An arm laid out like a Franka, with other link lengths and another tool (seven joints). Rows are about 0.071 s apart.
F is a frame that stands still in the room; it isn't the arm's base.
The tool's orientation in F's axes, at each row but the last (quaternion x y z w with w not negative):
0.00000 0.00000 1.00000 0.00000
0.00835 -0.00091 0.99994 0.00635
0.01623 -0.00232 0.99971 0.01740
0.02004 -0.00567 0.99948 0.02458
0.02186 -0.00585 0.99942 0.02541
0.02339 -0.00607 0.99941 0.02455
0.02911 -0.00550 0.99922 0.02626
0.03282 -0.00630 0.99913 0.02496
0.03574 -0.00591 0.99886 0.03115
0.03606 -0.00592 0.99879 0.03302
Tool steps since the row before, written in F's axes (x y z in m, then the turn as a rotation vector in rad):
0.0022 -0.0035 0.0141 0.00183 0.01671 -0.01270
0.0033 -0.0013 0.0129 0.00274 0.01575 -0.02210
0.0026 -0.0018 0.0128 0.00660 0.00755 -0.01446
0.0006 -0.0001 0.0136 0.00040 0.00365 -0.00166
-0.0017 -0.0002 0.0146 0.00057 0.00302 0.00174
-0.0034 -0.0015 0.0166 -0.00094 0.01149 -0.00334
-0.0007 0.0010 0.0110 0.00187 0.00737 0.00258
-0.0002 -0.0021 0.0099 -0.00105 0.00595 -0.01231
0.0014 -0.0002 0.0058 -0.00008 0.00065 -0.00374
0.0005 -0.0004 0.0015 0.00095 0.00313 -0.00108
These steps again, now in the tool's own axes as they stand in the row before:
-0.0022 0.0035 0.0141 -0.00183 -0.01671 -0.01270
-0.0031 0.0012 0.0130 -0.00291 -0.01575 -0.02208
-0.0022 0.0017 0.0129 -0.00680 -0.00772 -0.01428
-0.0001 -0.0001 0.0136 -0.00029 -0.00365 -0.00169
0.0023 0.0001 0.0145 -0.00034 -0.00306 0.00172
0.0041 0.0015 0.0164 0.00134 -0.01139 -0.00353
0.0014 -0.0011 0.0109 -0.00133 -0.00748 0.00259
0.0007 0.0020 0.0099 0.00053 -0.00575 -0.01244
-0.0010 0.0001 0.0059 -0.00015 -0.00061 -0.00374
-0.0004 0.0004 0.0015 -0.00082 -0.00318 -0.00105

